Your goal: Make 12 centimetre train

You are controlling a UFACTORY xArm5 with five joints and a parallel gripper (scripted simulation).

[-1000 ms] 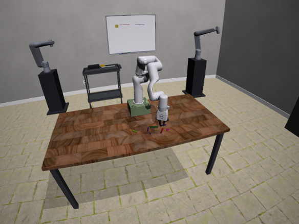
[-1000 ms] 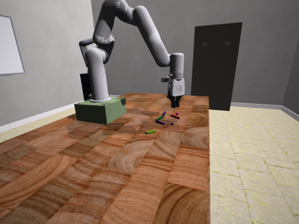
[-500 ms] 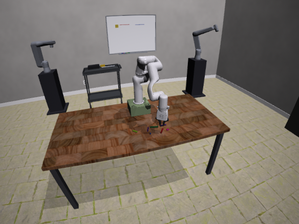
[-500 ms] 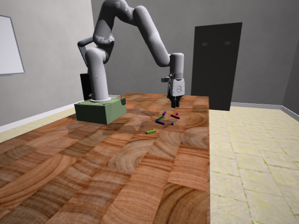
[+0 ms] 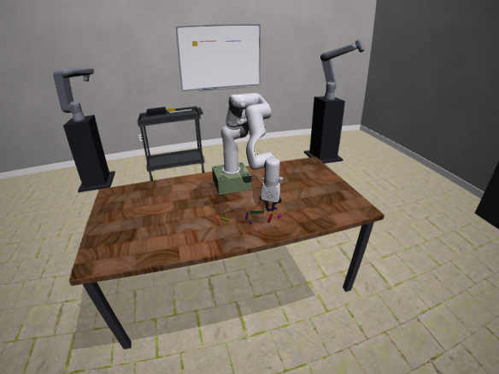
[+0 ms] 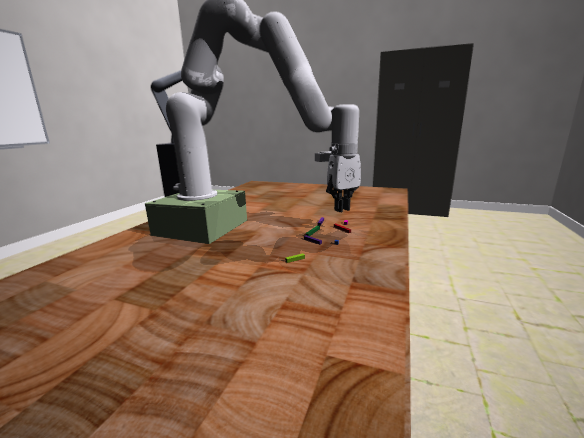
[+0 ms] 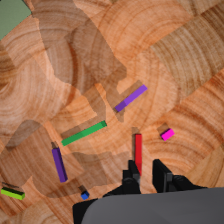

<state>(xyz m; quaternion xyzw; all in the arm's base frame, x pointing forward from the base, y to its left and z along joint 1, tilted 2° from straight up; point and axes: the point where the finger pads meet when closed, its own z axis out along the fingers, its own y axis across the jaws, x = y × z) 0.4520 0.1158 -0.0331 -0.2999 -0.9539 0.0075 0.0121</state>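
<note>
My gripper is now 8 cm above the red rod. The rest, counted from my hand: green rod: 8 cm below, 8 cm behind, 5 cm to the right; magenta rod: 8 cm below, 6 cm to the left; small blue rod: 11 cm to the right, 8 cm below, 1 cm ahead.
</note>
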